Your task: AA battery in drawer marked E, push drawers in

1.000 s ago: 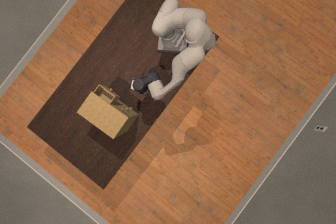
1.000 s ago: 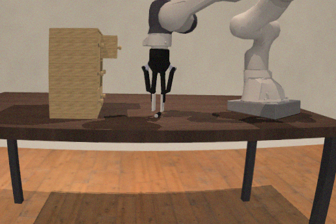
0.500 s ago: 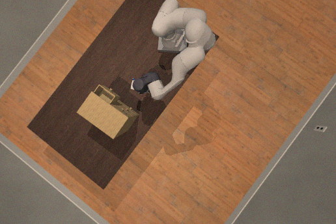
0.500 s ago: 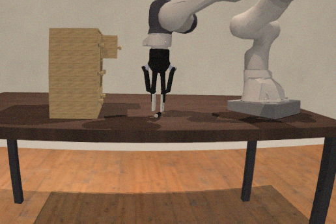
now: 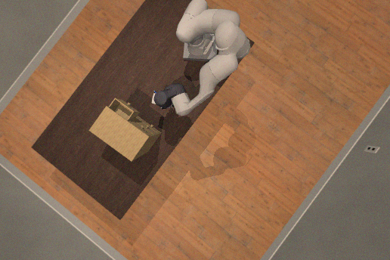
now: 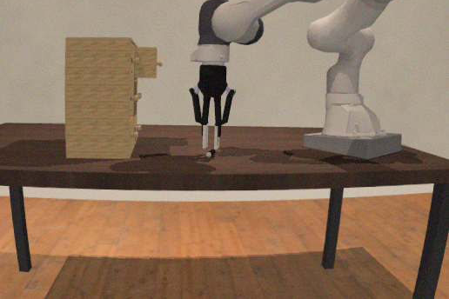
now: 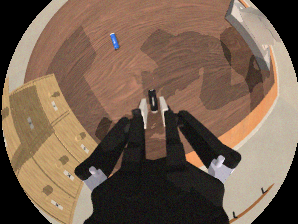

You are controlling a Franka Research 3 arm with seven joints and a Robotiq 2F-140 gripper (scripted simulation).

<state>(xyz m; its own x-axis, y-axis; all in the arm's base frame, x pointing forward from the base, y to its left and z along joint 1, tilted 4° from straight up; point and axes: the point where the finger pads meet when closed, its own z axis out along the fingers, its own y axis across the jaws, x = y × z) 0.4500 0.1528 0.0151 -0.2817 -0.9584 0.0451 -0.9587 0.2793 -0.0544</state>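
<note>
My gripper is now 5 cm above the AA battery. The rest, counted from my hand: blue object (2 cm ahead, 16 cm to the right, 5 cm below).
</note>
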